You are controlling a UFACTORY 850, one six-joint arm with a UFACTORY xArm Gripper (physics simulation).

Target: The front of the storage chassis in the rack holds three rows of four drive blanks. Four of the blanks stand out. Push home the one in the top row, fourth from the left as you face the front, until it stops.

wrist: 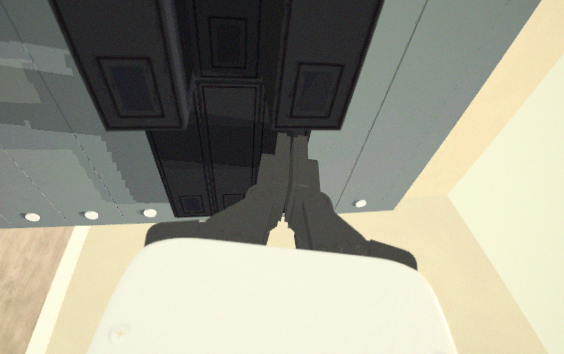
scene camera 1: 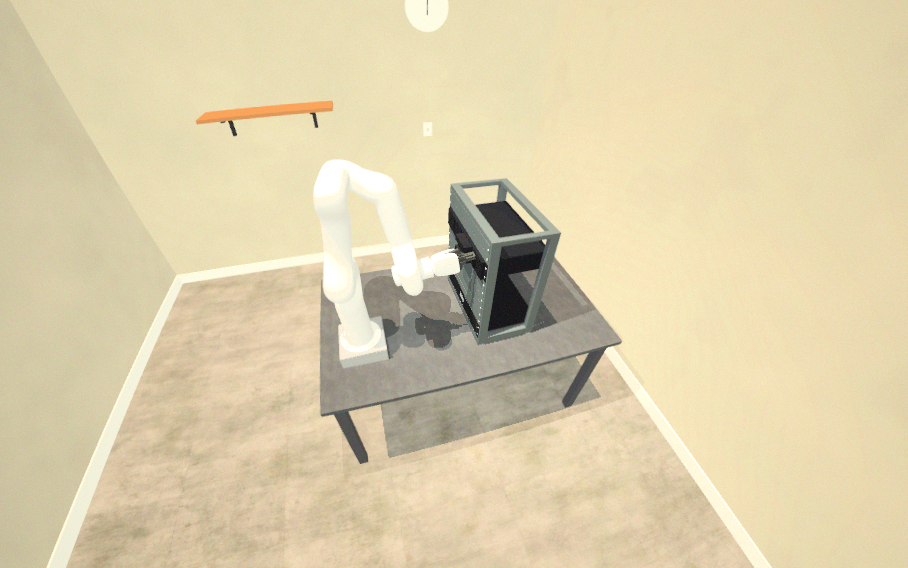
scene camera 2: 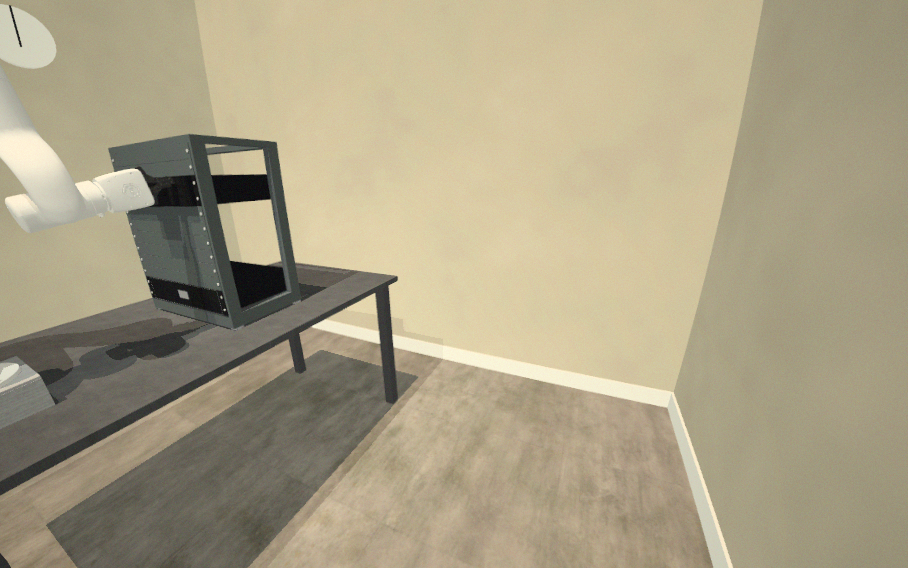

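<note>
My gripper is shut and empty, its fingertips at the chassis front. In the wrist view the rack's top lies to the right. The top-row fourth blank is mostly hidden by my fingers; how deep it sits and whether they touch it I cannot tell. The tips are right at the end of the protruding top-row neighbour. A bottom-row blank also stands out. The middle-row fourth blank and bottom-row fourth blank lie further back. The chassis sits in the rack.
The rack stands on a grey table, facing the arm's base. Grey filler panels with white screws flank the chassis front. A black unit is low in the rack. An orange shelf hangs on the wall.
</note>
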